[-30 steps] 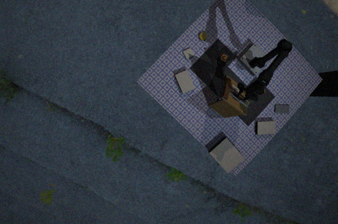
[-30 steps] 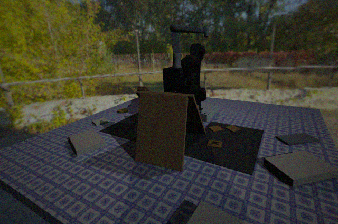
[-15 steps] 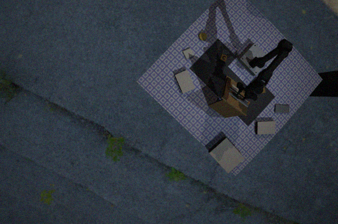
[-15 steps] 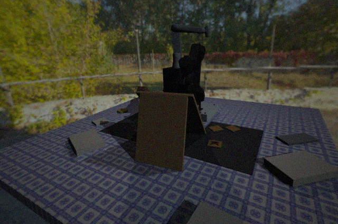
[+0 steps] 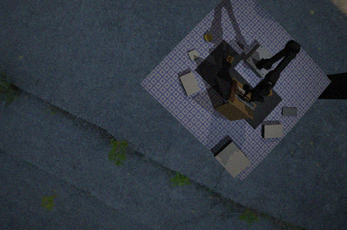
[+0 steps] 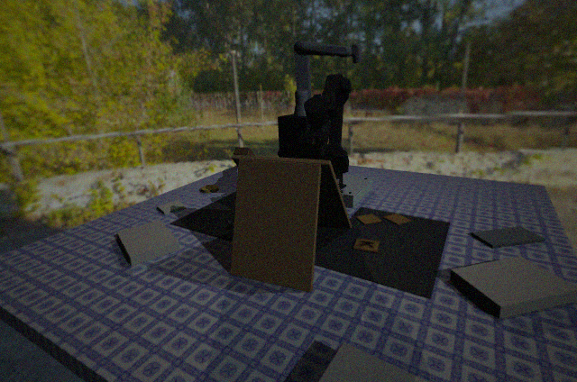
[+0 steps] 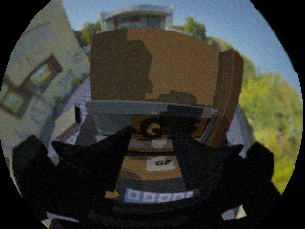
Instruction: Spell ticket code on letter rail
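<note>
My gripper tip is now right at the letter tile marked g. The rest, counted from my gripper tip: brown letter board 30 mm ahead, 10 mm to the right, 70 mm below; then letter tile marked f 20 mm ahead, 60 mm to the right; then dark mat 140 mm behind, 100 mm to the right, 170 mm below.
</note>
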